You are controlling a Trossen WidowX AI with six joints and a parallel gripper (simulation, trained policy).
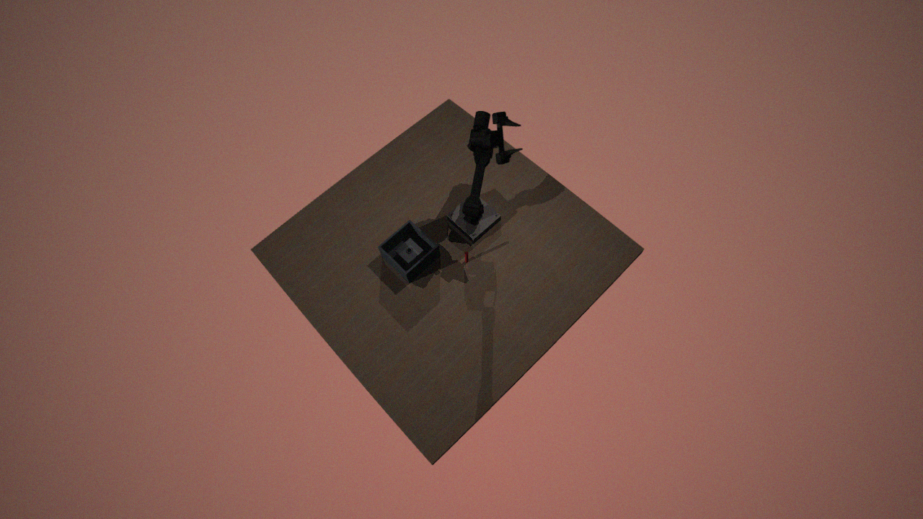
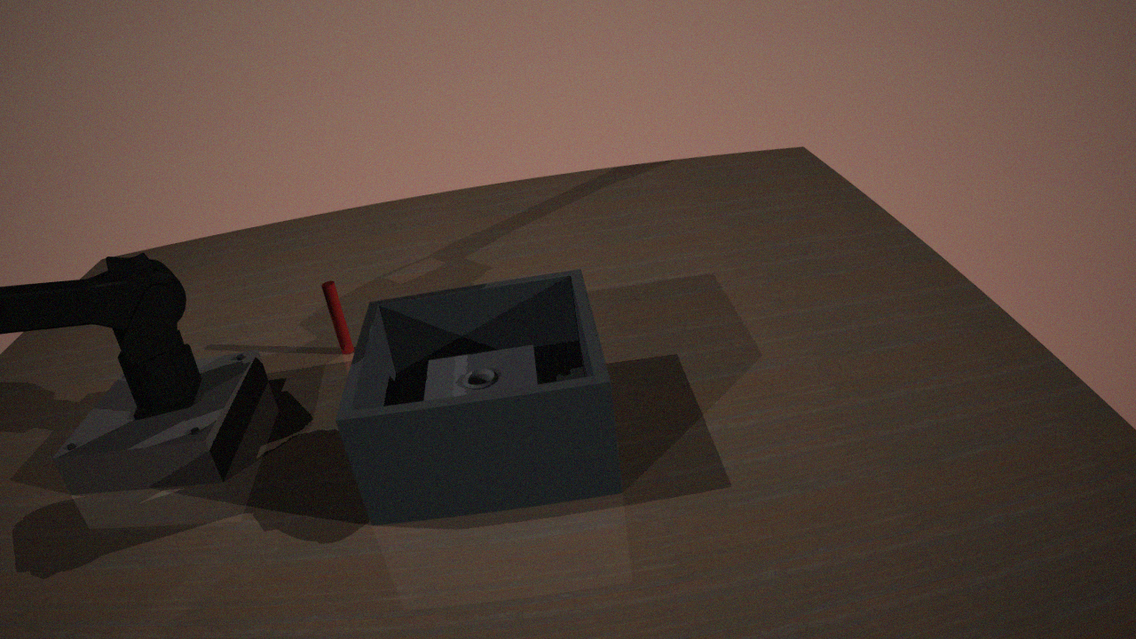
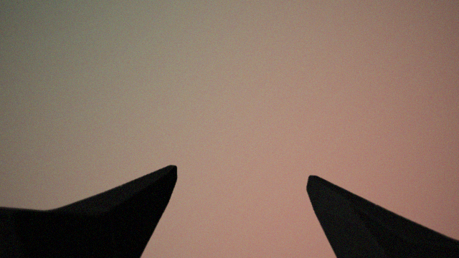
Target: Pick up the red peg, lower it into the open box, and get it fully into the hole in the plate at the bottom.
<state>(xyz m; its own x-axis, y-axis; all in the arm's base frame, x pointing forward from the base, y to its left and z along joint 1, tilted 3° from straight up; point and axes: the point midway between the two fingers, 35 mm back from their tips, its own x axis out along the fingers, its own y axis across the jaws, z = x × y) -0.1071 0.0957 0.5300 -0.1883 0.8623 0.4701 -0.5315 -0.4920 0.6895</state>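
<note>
My gripper tip is 540 mm above the red peg, 300 mm short of it and 60 mm to the left of it. Round my gripper tip: grey plate (530 mm below, 420 mm ahead, 280 mm to the right); dark box (550 mm below, 420 mm ahead, 280 mm to the right).
</note>
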